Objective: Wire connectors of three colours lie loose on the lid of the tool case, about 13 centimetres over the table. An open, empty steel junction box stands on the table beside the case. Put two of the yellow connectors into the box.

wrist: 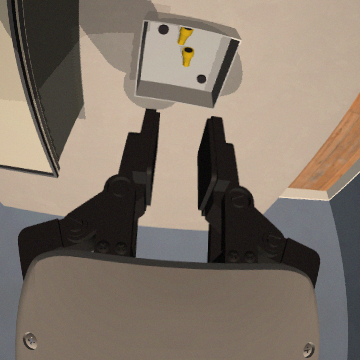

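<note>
The steel junction box (pixel 174 92) stands open on the table at the top middle of the wrist view. Inside it a yellow connector (pixel 185 36) lies near the far wall. A second yellow connector (pixel 187 56) lies close below it, on the box floor. My gripper (pixel 180 131) is open and empty, its fingers partly apart. It hangs above the table, and its fingertips show just below the box's near wall in the view. The tool case (pixel 66 85) shows in part at the left. The loose connectors on its lid do not show.
The pale table top (pixel 280 90) surrounds the box. A wooden surface (pixel 327 155) with a pale edge shows at the right. Blue-grey floor (pixel 172 245) shows beyond the table's edge, behind the gripper. Two dark round spots show on the box floor.
</note>
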